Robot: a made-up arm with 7 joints. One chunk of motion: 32 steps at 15 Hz.
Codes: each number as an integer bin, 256 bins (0 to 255) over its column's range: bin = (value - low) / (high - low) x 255, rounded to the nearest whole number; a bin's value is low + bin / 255 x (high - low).
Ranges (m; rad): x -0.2..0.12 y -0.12..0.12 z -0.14..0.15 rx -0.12..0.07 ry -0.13..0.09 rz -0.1..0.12
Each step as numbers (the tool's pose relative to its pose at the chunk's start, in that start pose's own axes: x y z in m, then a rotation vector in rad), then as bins.
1 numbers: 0.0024 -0.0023 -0.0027 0.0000 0.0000 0.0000
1 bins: 161 125 121 161 151 116
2 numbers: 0.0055 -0.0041 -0.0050 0.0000 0.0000 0.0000
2 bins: 164 123 119 161 151 116
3 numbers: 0.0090 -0.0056 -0.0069 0.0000 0.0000 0.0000
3 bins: 167 122 117 161 151 116
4 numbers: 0.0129 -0.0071 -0.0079 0.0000 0.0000 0.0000
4 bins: 170 120 116 161 151 116
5 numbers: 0.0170 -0.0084 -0.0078 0.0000 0.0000 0.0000
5 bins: 173 119 116 161 151 116
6 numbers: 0.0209 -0.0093 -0.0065 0.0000 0.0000 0.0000
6 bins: 176 118 117 161 151 116
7 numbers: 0.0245 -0.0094 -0.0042 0.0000 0.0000 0.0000
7 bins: 179 118 119 161 151 116
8 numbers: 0.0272 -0.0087 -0.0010 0.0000 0.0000 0.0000
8 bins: 181 118 122 161 151 116
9 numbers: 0.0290 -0.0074 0.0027 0.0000 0.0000 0.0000
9 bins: 182 120 125 161 151 116
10 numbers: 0.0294 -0.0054 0.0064 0.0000 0.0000 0.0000
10 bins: 183 122 129 161 151 116
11 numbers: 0.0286 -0.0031 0.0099 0.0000 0.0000 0.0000
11 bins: 182 124 132 161 151 116
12 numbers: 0.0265 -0.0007 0.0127 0.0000 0.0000 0.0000
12 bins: 180 127 134 161 151 116
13 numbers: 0.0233 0.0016 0.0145 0.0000 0.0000 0.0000
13 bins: 178 129 136 161 151 116
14 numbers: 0.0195 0.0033 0.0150 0.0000 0.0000 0.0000
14 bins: 175 131 136 161 151 116
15 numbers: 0.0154 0.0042 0.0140 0.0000 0.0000 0.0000
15 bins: 172 132 135 161 151 116
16 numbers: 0.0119 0.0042 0.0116 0.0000 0.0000 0.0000
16 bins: 169 132 133 161 151 116
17 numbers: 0.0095 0.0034 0.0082 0.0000 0.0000 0.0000
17 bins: 167 131 130 161 151 116
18 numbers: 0.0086 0.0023 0.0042 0.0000 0.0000 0.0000
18 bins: 166 130 127 161 151 116
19 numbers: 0.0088 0.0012 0.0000 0.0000 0.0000 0.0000
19 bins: 166 129 123 161 151 116
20 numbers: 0.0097 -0.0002 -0.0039 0.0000 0.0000 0.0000
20 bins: 167 127 120 161 151 116
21 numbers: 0.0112 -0.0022 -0.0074 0.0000 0.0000 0.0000
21 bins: 168 125 117 161 151 116
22 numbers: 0.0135 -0.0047 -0.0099 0.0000 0.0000 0.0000
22 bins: 170 123 114 161 151 116
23 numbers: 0.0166 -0.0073 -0.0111 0.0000 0.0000 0.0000
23 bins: 173 120 113 161 151 116
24 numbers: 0.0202 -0.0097 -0.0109 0.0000 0.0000 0.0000
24 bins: 175 117 114 161 151 116
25 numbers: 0.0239 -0.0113 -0.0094 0.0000 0.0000 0.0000
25 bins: 178 115 115 161 151 116
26 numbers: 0.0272 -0.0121 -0.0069 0.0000 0.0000 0.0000
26 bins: 181 115 117 161 151 116
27 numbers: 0.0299 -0.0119 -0.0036 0.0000 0.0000 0.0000
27 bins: 183 115 120 161 151 116
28 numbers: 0.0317 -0.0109 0.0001 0.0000 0.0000 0.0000
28 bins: 185 116 123 161 151 116
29 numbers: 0.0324 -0.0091 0.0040 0.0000 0.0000 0.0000
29 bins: 185 118 127 161 151 116
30 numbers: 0.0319 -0.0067 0.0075 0.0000 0.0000 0.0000
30 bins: 185 120 130 161 151 116
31 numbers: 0.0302 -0.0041 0.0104 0.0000 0.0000 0.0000
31 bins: 183 123 132 161 151 116
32 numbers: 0.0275 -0.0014 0.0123 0.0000 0.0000 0.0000
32 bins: 181 126 134 161 151 116
